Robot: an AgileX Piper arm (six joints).
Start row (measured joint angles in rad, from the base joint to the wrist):
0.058 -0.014 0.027 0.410 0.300 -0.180
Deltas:
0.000 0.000 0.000 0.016 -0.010 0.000
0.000 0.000 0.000 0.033 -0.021 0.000
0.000 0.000 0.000 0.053 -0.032 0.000
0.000 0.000 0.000 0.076 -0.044 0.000
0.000 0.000 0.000 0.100 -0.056 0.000
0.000 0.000 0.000 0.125 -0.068 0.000
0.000 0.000 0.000 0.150 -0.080 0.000
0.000 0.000 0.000 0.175 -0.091 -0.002
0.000 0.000 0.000 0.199 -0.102 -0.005
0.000 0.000 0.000 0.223 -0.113 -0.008
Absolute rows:
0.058 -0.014 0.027 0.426 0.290 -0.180
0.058 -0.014 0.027 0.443 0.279 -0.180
0.058 -0.014 0.027 0.463 0.268 -0.180
0.058 -0.014 0.027 0.486 0.256 -0.180
0.058 -0.014 0.027 0.510 0.244 -0.180
0.058 -0.014 0.027 0.535 0.232 -0.180
0.058 -0.014 0.027 0.560 0.220 -0.180
0.058 -0.014 0.027 0.585 0.209 -0.182
0.058 -0.014 0.027 0.609 0.198 -0.185
0.058 -0.014 0.027 0.633 0.187 -0.188

